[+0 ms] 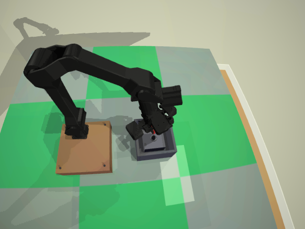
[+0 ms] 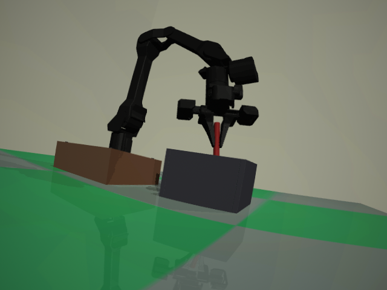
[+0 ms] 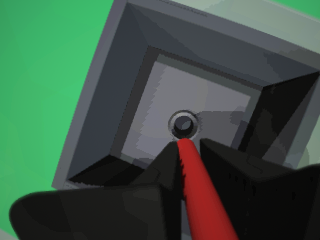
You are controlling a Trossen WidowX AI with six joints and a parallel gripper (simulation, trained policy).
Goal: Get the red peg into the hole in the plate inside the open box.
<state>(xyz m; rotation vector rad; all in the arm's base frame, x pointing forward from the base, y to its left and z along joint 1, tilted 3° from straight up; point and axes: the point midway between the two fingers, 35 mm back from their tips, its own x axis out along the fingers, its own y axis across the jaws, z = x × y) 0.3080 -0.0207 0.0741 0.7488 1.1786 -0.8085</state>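
Now: gripper tip 20 mm below the red peg, 10 mm to the right of it and 10 mm past it. From my gripper tip the other things lie so: grey plate (70 mm below, 10 mm to the right); dark grey box (90 mm below, 10 mm to the right).
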